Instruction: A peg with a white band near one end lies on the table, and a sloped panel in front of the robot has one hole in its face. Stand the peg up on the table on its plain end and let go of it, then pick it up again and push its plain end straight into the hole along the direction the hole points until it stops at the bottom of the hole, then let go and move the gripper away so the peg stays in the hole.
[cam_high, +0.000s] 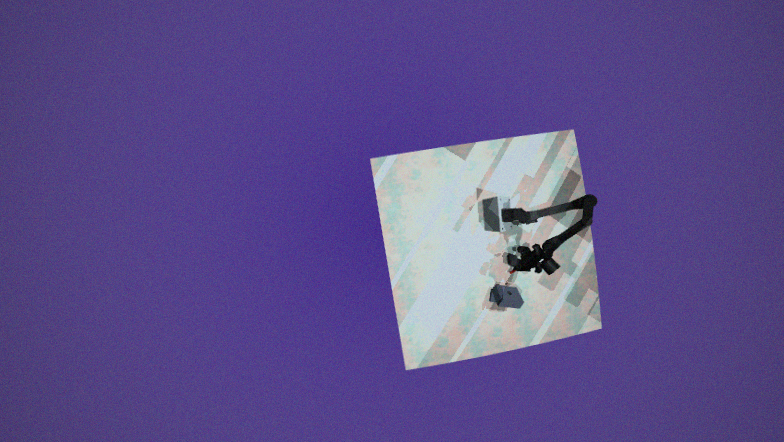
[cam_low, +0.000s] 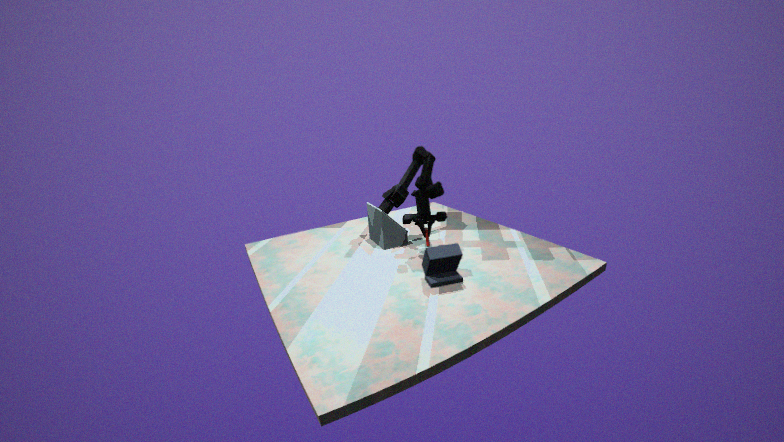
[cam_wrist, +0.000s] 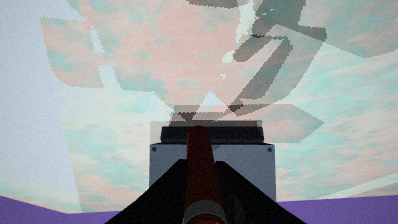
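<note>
Right now my gripper tip is 160 mm short of the sloped grey panel, 30 mm to the left of it and 40 mm above it. Round my gripper tip: red peg: 10 mm behind, 10 mm above.
</note>
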